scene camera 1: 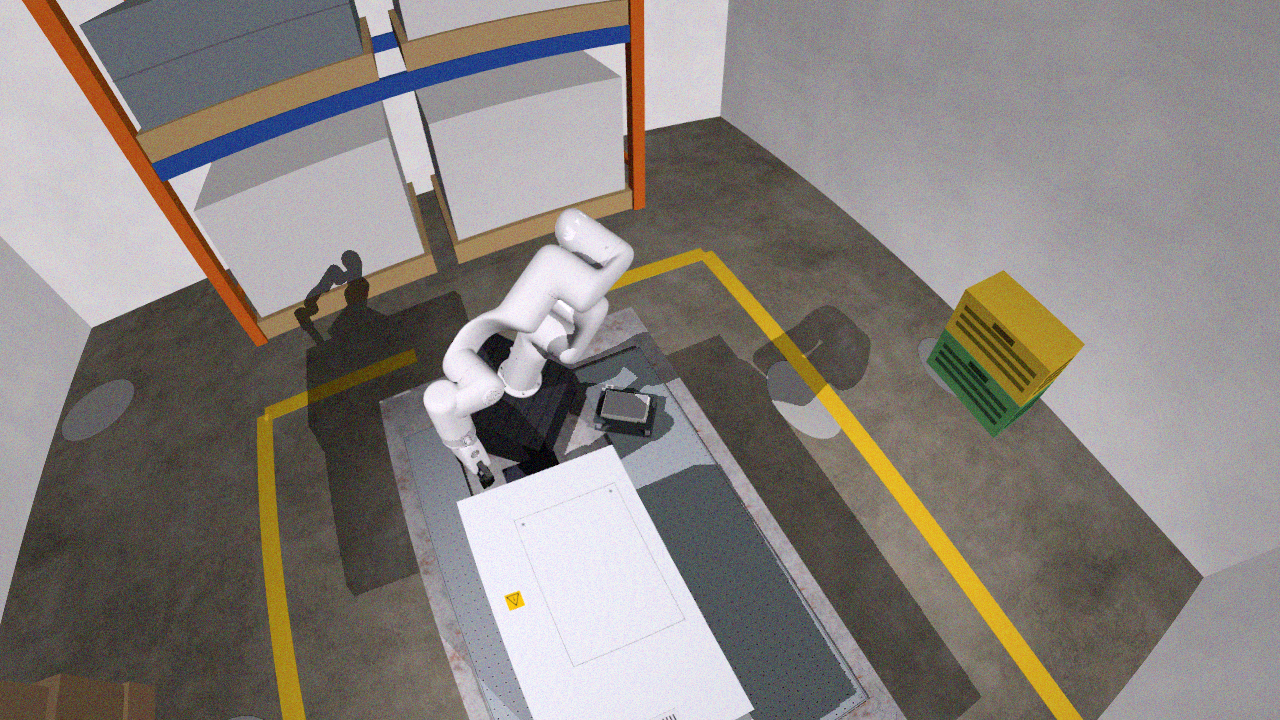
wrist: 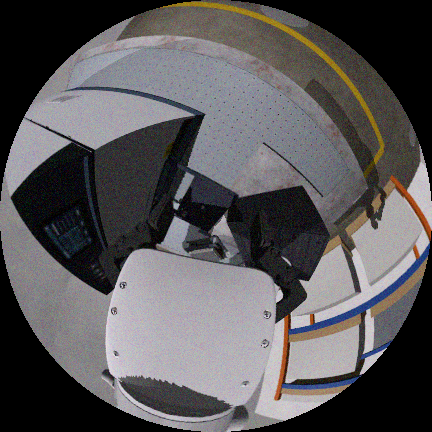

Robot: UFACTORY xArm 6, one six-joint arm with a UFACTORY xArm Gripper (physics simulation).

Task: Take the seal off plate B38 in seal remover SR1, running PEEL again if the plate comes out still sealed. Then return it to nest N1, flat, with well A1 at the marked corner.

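Places are measured from the arm's base along level axes (x ahead, y left, z up), in millimetres.
Pixels of known places: gripper, fingertip midpoint: (scene camera 1: 476, 471) (wrist: 213, 211); arm's base, origin of the base link: (scene camera 1: 519, 377).
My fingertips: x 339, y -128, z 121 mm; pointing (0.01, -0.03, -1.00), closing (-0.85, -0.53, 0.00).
Observation:
For each thing: its middle in the pictures, then the offset to it from my fingertips. Level surfaces: height alone.
- dark flat tray, body centre: (wrist: 202, 205) (scene camera 1: 534, 476) 35 mm back, 117 mm left, 142 mm down
- dark-framed holder with a grey rectangular top, body centre: (scene camera 1: 625, 404) (wrist: 204, 257) 228 mm back, 401 mm left, 202 mm down
- perforated bench top, its level: 264 mm down
The large white-topped machine, which I take for seal remover SR1 (scene camera 1: 572, 573) (wrist: 125, 107), stands on the bench, with a dark front and a lit panel in the wrist view. A dark flat tray (wrist: 205, 202) juts from beside its front; I can make out no plate on it. My gripper (scene camera 1: 486, 476) (wrist: 213, 211) is open and empty, above the bench near the machine's front corner, apart from the tray. A dark-framed holder with a grey rectangular top (scene camera 1: 624, 405) stands right of the arm base, perhaps nest N1. Plate B38, its seal and the marked corner cannot be made out.
The black arm base block (scene camera 1: 528, 411) (wrist: 280, 230) stands close behind the tray. The perforated bench top (scene camera 1: 751, 573) (wrist: 225, 95) runs along both sides of the machine. A pallet rack (scene camera 1: 638, 134) stands behind the bench. Yellow and green crates (scene camera 1: 1020, 331) stand on the floor at the right.

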